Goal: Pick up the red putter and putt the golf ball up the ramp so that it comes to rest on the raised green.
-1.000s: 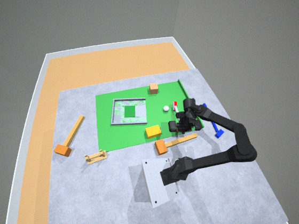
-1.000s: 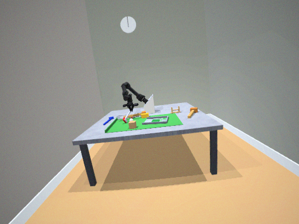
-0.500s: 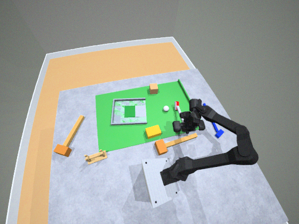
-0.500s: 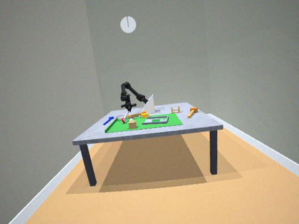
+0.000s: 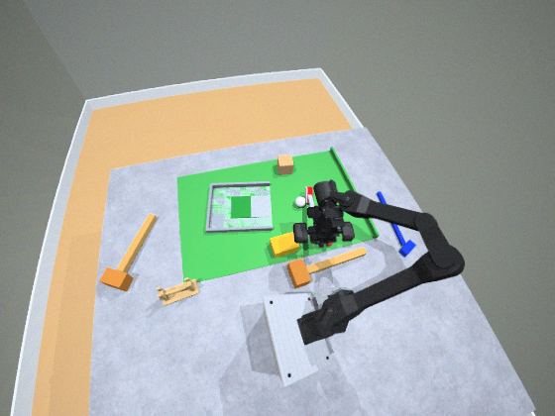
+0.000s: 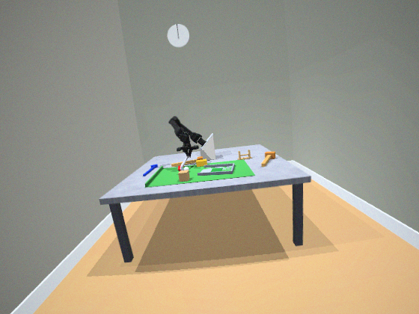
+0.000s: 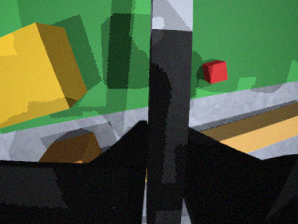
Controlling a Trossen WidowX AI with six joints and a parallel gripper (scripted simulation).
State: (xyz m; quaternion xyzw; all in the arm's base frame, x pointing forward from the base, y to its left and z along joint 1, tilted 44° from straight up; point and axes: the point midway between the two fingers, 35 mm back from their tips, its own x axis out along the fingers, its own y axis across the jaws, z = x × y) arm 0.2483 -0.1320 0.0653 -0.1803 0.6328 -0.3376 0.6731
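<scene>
Right now my gripper tip is 10 cm to the right of the yellow block, 5 cm above it and 4 cm short of it. Also, from my gripper tip: white golf ball (21 cm ahead, 5 cm below); then red putter (12 cm ahead, 2 cm to the right); then small red cube (6 cm to the right, 6 cm below, 1 cm ahead).
</scene>
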